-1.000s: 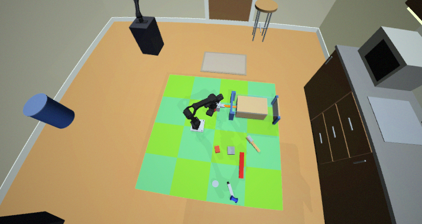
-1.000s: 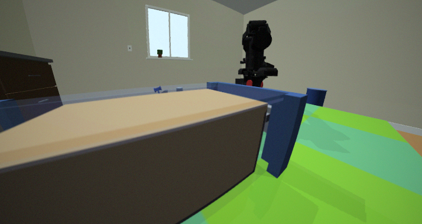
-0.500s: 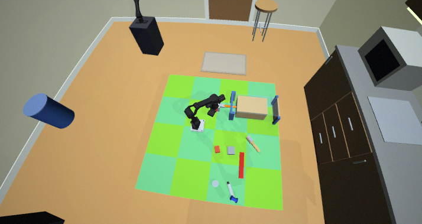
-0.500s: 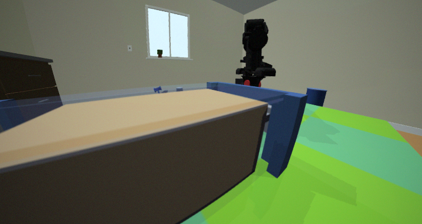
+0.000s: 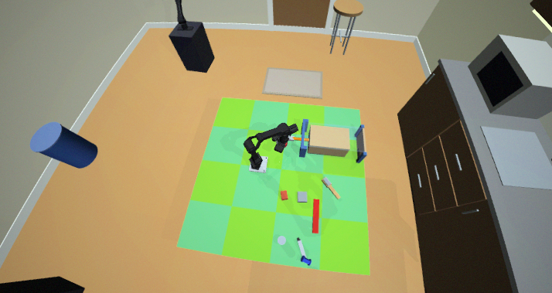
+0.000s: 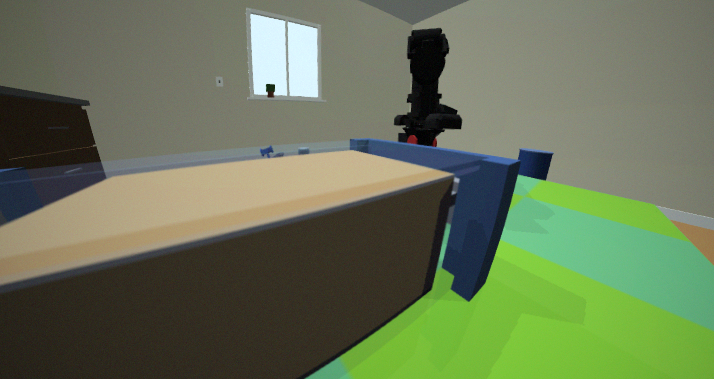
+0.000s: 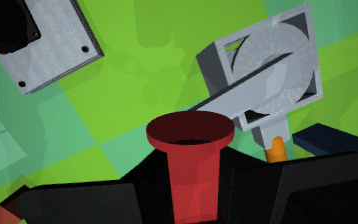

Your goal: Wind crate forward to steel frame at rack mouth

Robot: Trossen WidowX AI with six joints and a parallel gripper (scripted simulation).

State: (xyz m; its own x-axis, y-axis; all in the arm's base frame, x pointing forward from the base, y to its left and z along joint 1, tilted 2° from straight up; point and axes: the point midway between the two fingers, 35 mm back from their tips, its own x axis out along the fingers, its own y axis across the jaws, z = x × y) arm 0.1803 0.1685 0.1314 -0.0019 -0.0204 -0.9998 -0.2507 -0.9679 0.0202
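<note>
Right now my gripper tip is 140 mm short of the blue steel frame, 110 mm to the right of it and 10 mm above it. Also, from my gripper tip: grey winch (90 mm to the left, 80 mm below, 40 mm behind); red-knobbed crank handle (40 mm to the left, 10 mm below, 10 mm behind); red knob (20 mm above).
</note>
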